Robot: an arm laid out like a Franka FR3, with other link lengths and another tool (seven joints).
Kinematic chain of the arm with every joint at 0, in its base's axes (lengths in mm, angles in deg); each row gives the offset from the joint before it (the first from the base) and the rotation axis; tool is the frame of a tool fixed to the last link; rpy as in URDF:
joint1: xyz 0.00 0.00 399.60 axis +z
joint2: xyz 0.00 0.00 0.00 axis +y
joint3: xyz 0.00 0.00 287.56 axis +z
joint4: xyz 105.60 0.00 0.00 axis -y
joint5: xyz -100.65 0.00 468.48 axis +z
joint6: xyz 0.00 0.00 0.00 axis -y
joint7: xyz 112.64 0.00 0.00 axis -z
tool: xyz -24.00 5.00 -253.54 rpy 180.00 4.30 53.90
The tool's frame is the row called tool.
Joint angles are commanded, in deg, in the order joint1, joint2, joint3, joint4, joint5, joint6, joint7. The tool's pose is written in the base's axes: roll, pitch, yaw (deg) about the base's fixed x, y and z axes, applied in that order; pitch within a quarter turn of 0, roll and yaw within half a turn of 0; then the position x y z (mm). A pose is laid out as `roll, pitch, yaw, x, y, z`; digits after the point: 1 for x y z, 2 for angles.
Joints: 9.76, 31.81, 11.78, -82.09, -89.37, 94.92, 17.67
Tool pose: 99.70, 58.90, 30.23, 843.2, 40.7, 412.5
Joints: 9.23, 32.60, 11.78, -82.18, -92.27, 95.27, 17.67
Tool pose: 95.32, 59.99, 27.42, 849.8, 34.2, 410.7
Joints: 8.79, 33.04, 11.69, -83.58, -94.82, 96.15, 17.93
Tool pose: 91.90, 61.65, 25.92, 853.2, 30.3, 398.5
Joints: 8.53, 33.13, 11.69, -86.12, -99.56, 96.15, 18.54
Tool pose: 83.30, 63.75, 20.43, 854.4, 29.3, 389.4
